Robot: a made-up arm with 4 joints. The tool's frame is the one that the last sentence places. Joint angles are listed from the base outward.
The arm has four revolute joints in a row. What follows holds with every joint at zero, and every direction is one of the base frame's. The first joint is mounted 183 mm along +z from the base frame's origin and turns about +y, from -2.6 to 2.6 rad. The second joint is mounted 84 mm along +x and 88 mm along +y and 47 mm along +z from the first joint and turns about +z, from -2.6 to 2.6 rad. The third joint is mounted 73 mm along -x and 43 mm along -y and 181 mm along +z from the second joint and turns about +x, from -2.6 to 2.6 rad. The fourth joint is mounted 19 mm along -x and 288 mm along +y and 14 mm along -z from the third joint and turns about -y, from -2.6 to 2.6 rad. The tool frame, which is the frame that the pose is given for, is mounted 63 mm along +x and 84 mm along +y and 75 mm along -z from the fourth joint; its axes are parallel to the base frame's.
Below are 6 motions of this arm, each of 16 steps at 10 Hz.
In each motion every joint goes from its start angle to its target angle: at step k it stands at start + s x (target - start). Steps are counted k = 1, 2, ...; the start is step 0. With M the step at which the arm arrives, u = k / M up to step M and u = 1 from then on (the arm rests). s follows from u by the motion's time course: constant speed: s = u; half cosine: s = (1 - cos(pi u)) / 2; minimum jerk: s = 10 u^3 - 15 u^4 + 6 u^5.
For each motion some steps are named. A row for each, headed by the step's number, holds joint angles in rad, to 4 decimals.
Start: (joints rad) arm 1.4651 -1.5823 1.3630 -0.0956
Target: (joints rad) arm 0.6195 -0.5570 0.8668 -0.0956
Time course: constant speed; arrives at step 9
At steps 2, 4, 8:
2: 1.2772 -1.3545 1.2527 -0.0956
4: 1.0893 -1.1266 1.1425 -0.0956
8: 0.7135 -0.6709 0.9219 -0.0956

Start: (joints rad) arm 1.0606 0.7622 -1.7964 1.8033
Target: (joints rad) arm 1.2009 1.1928 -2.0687 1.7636
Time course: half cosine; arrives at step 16
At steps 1, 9, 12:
1: 1.0619 0.7663 -1.7990 1.8029
9: 1.1444 1.0195 -1.9591 1.7796
12: 1.1804 1.1297 -2.0288 1.7694

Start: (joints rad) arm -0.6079 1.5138 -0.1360 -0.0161
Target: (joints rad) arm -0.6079 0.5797 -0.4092 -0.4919
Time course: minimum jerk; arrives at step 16
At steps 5, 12, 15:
5: -0.6079 1.3457 -0.1852 -0.1017
12: -0.6079 0.6764 -0.3809 -0.4426
15: -0.6079 0.5818 -0.4086 -0.4908

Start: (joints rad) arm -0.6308 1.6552 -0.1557 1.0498
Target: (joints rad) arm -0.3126 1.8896 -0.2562 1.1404
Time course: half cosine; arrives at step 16
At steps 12, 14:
12: -0.3592 1.8553 -0.2415 1.1271
14: -0.3247 1.8807 -0.2524 1.1370

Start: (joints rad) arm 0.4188 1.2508 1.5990 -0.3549
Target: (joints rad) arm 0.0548 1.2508 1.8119 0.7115
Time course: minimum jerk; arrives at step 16
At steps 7, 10, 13, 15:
7: 0.2790 1.2508 1.6808 0.0546
10: 0.1550 1.2508 1.7533 0.4180
13: 0.0726 1.2508 1.8015 0.6595
15: 0.0556 1.2508 1.8114 0.7091

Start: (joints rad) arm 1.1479 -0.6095 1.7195 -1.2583
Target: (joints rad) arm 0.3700 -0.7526 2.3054 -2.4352
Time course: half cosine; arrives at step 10
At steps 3, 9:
3: 0.9876 -0.6390 1.8403 -1.5009
9: 0.3890 -0.7491 2.2911 -2.4064

